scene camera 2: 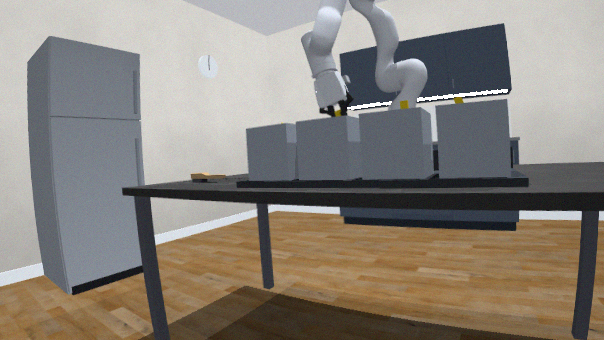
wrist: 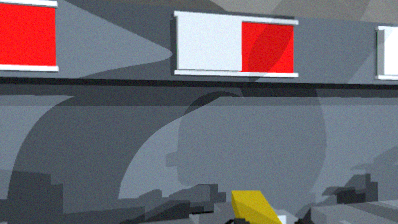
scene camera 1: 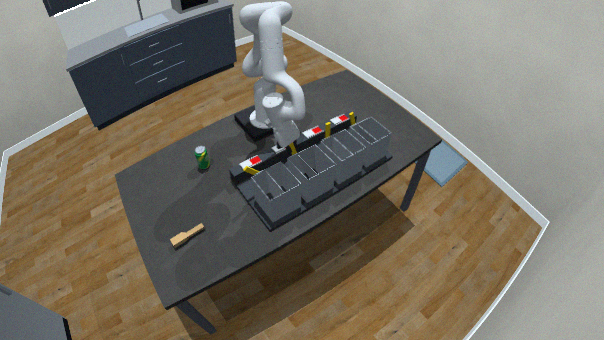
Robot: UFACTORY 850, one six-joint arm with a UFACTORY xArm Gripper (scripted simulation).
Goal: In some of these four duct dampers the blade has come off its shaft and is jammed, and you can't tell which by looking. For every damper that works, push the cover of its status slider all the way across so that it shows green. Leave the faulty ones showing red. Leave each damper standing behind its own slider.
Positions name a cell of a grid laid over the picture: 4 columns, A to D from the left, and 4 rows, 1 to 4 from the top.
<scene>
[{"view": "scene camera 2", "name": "gripper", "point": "C2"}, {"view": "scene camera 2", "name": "damper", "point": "D2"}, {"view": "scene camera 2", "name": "damper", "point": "B2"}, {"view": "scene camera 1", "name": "damper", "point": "B3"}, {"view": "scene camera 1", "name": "damper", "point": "C2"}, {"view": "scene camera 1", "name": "damper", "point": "C2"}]
</scene>
